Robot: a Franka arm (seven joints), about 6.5 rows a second.
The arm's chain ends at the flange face. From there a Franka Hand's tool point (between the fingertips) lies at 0.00 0.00 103.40 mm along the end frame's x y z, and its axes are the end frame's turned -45 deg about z.
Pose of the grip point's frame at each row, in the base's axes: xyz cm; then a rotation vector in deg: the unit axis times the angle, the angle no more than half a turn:
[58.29 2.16 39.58 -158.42 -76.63 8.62]
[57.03 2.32 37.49 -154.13 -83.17 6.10]
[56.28 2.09 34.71 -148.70 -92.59 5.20]
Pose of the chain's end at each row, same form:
[59.50 1.98 49.85 -178.03 -10.31 10.34]
[58.07 1.91 47.77 -176.01 -18.04 8.51]
[57.25 1.69 45.00 -174.37 -28.89 7.66]

